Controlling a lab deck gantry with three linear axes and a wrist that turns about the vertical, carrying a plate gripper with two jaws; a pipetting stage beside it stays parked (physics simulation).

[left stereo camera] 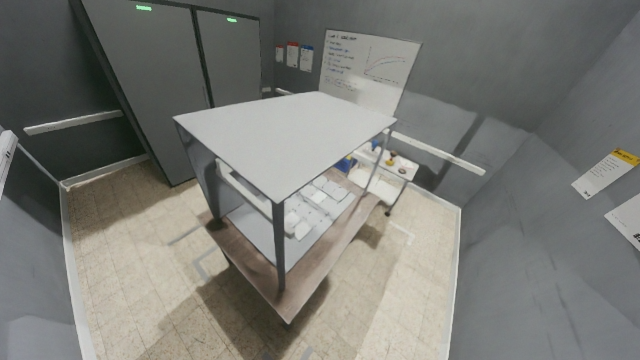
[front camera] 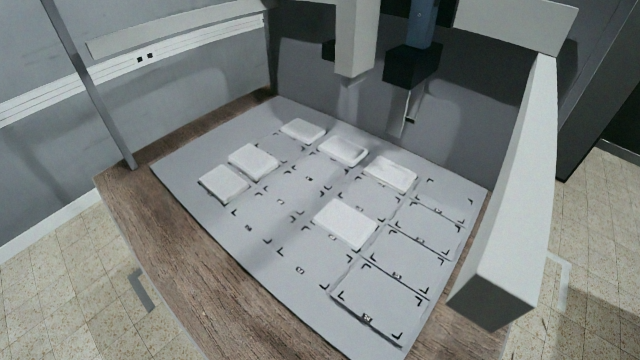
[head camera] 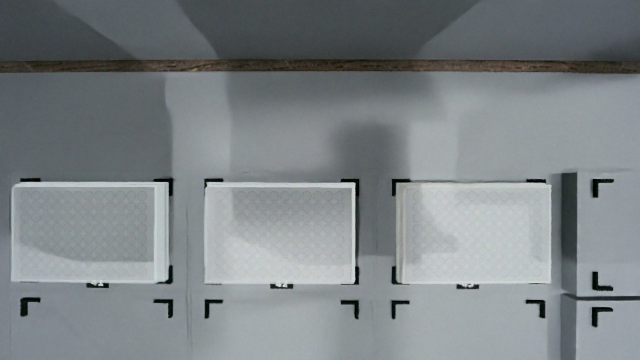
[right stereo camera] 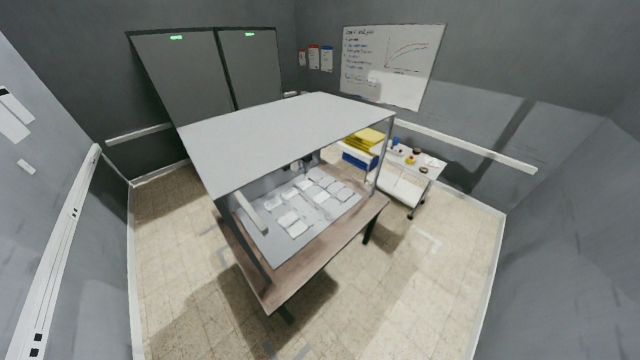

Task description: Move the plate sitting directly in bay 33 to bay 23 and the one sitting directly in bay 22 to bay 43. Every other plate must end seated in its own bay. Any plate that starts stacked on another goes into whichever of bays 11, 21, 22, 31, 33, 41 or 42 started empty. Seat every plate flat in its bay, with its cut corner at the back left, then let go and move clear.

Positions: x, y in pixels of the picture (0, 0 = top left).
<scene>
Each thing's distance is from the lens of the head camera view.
bay 43 (head camera: 386, 203): 24 cm
bay 31 (head camera: 61, 318): 35 cm
The marked spots on the bay 31 and the bay 43 are 31 cm apart.
</scene>
